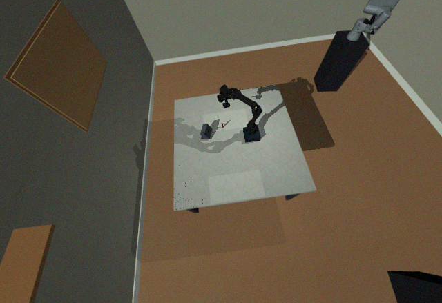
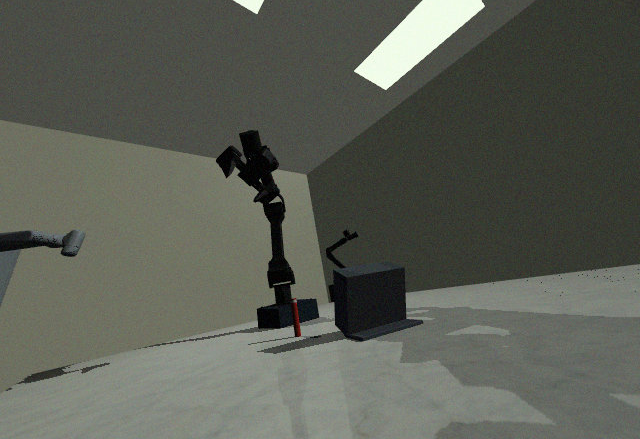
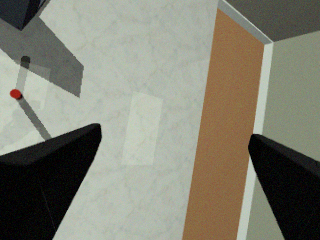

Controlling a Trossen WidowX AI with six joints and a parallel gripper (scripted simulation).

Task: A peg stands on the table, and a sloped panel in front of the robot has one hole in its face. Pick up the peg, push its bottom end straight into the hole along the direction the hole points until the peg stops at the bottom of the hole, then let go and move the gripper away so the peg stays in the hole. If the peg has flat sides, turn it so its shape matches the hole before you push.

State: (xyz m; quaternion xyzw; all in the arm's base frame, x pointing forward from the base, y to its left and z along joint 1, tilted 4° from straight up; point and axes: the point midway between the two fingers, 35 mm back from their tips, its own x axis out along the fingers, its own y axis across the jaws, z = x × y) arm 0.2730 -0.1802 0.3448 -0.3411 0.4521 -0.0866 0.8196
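Right now the round red peg is 10 cm to the left of my gripper tip and 30 cm below it. From my gripper tip the other things lie so: thin foot plate (20 cm ahead, 18 cm to the left, 36 cm below); then sloped panel (17 cm ahead, 19 cm to the left, 30 cm below).
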